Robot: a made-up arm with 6 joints.
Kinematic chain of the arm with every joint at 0, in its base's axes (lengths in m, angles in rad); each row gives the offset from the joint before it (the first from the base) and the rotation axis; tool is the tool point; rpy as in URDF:
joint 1: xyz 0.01 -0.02 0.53 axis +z
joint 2: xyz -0.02 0 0 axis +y
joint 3: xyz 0 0.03 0.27 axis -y
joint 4: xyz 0 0.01 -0.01 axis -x
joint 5: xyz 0.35 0 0 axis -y
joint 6: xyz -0.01 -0.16 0 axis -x
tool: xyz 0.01 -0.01 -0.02 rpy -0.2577 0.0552 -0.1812
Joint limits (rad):
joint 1: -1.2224..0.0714
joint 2: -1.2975..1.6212
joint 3: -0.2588..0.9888
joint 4: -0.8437..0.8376
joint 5: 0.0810..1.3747
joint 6: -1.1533..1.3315
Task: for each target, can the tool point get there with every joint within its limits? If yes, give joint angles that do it. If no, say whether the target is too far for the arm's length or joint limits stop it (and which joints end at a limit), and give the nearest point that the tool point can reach.
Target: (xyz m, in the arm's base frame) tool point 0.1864 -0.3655 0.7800
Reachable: yes | joints -0.7777 0.0881 0.2917 -0.4565 0.9377 0.9408
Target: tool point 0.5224 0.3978 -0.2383
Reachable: no: too far | nearest point 0.4022 -0.0424 0.1537 | short by 0.602 m
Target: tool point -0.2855 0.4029 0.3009
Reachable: no: joint limits stop it (at a limit: joint 2, joint 3, joint 4, joint 6) | nearest point -0.3378 0.4778 0.7807 | short by 0.488 m
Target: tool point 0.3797 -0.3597 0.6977
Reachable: yes | joints -0.5226 0.5889 0.1913 0.6455 0.2945 0.4718
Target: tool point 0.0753 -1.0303 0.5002
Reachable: no: too far | nearest point 0.1272 -0.6367 0.5108 | short by 0.397 m
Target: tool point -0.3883 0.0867 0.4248
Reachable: no: joint limits stop it (at a limit: joint 1, joint 2, joint 3, joint 4, joint 5, joint 6) | nearest point -0.0645 -0.0538 0.2318 | short by 0.402 m
